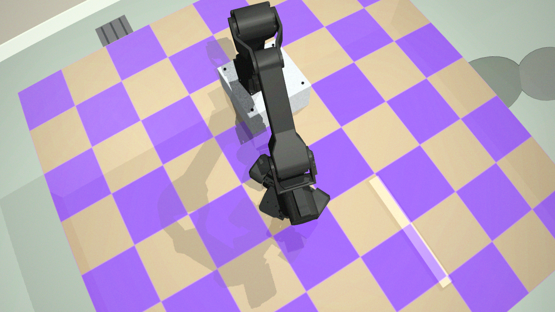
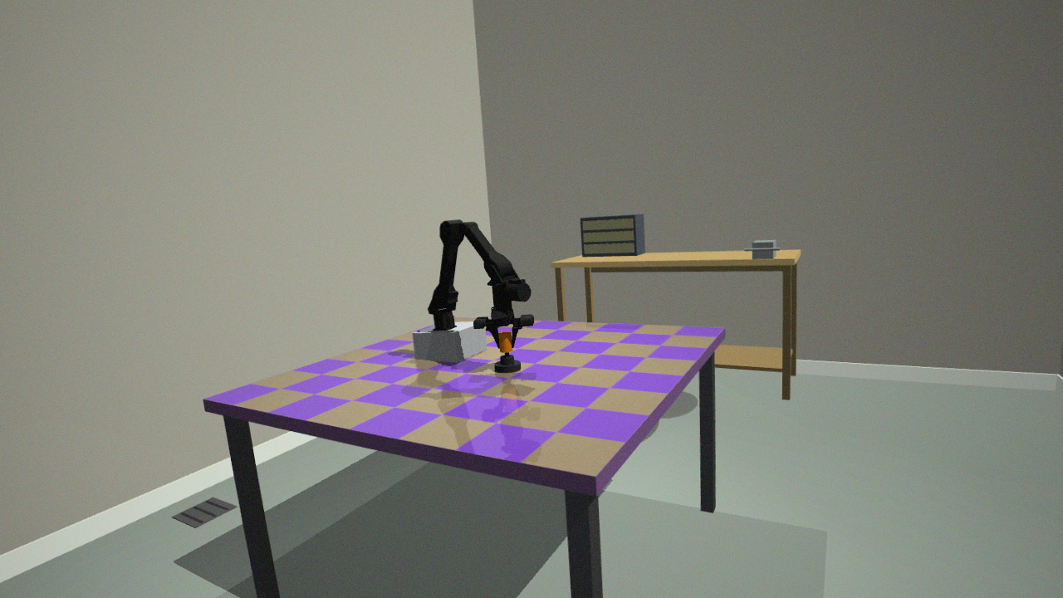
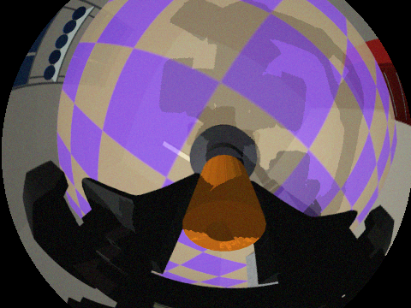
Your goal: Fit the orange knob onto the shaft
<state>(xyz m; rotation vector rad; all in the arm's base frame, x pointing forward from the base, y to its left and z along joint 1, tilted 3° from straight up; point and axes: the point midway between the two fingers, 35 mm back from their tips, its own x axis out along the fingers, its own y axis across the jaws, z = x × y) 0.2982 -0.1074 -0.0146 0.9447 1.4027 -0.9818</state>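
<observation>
Now: the orange knob 20 mm above my gripper tip. From my gripper tip the other things lie so: D-shaped shaft (40 mm below).
</observation>
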